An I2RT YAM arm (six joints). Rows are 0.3 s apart.
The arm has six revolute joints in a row. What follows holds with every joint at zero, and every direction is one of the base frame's.
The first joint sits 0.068 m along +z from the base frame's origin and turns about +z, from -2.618 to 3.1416 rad.
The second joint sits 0.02 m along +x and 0.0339 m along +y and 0.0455 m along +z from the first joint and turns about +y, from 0 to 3.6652 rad.
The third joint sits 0.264 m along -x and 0.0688 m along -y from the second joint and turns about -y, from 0 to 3.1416 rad.
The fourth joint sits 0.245 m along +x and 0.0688 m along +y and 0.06 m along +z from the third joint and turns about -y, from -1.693 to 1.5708 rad.
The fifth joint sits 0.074 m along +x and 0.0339 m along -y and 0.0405 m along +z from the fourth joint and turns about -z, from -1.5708 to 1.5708 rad.
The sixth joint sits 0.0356 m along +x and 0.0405 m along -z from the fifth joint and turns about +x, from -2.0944 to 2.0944 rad.
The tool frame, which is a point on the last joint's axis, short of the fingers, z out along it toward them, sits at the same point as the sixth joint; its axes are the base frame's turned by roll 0, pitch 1.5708 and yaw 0 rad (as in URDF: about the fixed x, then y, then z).
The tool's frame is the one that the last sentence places.
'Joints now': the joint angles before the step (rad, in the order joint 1, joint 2, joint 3, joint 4, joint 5, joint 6). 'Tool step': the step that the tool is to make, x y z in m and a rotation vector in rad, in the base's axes. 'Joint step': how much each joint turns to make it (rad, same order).
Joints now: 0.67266, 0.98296, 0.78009, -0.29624, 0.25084, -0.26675
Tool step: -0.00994, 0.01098, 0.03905, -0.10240, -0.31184, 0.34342
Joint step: 0.03801, -0.04439, 0.04372, 0.14955, -0.18286, -0.37496
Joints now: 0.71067, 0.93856, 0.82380, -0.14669, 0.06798, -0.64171
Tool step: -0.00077, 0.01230, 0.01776, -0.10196, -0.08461, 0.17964
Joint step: 0.02518, 0.04300, 0.08913, -0.04843, -0.11511, -0.16787
